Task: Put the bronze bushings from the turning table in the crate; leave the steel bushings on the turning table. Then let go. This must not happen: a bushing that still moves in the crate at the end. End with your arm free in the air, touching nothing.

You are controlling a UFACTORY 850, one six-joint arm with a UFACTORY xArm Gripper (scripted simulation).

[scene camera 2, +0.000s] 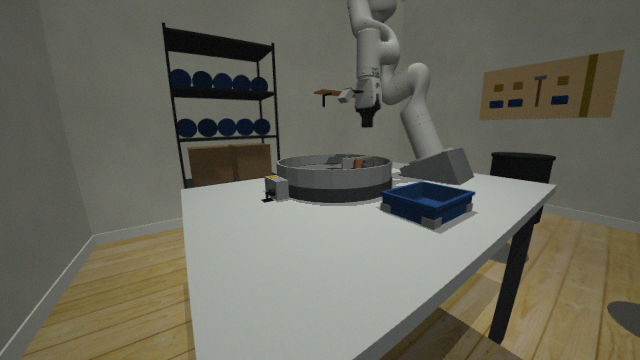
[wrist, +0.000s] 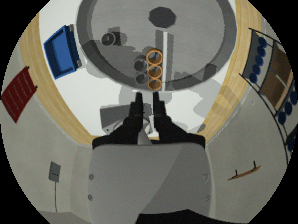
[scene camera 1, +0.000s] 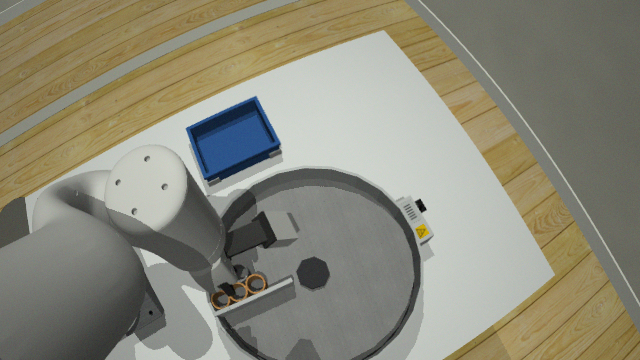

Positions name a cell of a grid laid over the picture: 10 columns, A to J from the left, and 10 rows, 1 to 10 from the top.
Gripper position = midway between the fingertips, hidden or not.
Labels:
my gripper: scene camera 2 F4; wrist E5; scene camera 1 D8

